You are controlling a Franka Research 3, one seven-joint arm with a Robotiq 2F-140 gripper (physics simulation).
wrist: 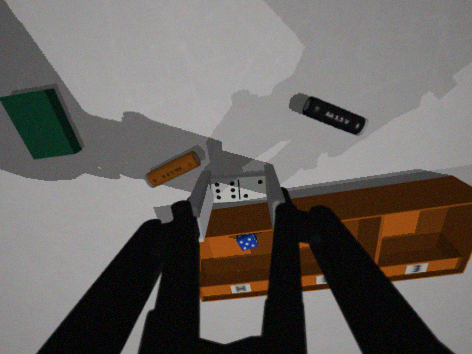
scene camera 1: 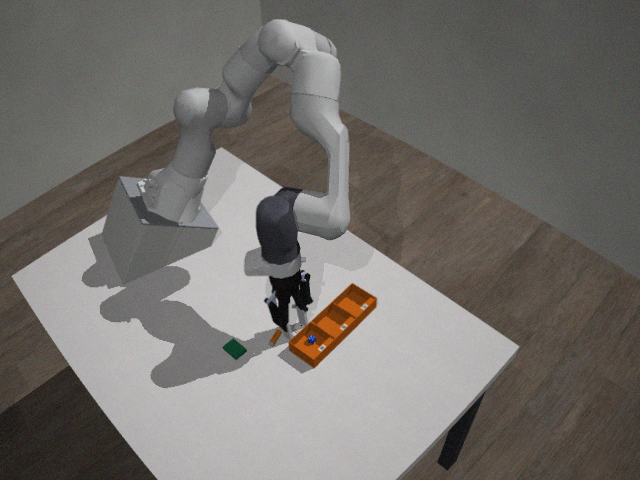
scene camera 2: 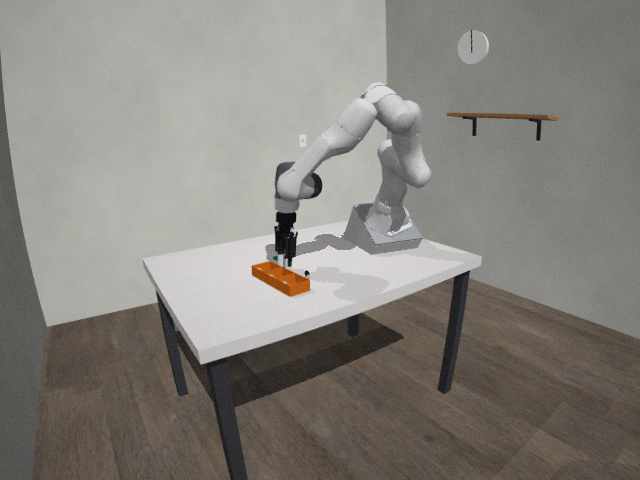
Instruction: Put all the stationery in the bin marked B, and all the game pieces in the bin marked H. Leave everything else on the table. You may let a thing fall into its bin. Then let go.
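Observation:
A white domino (wrist: 239,188) (scene camera 1: 296,327) with black dots lies flat beside the long wall of the orange bin tray. My gripper (wrist: 238,181) (scene camera 1: 297,330) (scene camera 2: 285,263) points down and is shut on the domino, one finger at each short end. The orange tray (wrist: 330,205) (scene camera 1: 338,338) (scene camera 2: 298,288) has three compartments. A blue die (wrist: 247,242) (scene camera 1: 311,339) lies in the end compartment marked H. The label of the middle compartment is partly hidden by a finger in the wrist view. The far compartment's label (wrist: 416,268) reads E.
An orange battery (wrist: 173,169) (scene camera 1: 275,337) lies close to the left finger. A black battery (wrist: 335,115) (scene camera 2: 306,272) lies on the arm's side of the tray. A green block (wrist: 42,123) (scene camera 1: 234,348) (scene camera 2: 275,257) lies farther off on the white table (scene camera 1: 361,413).

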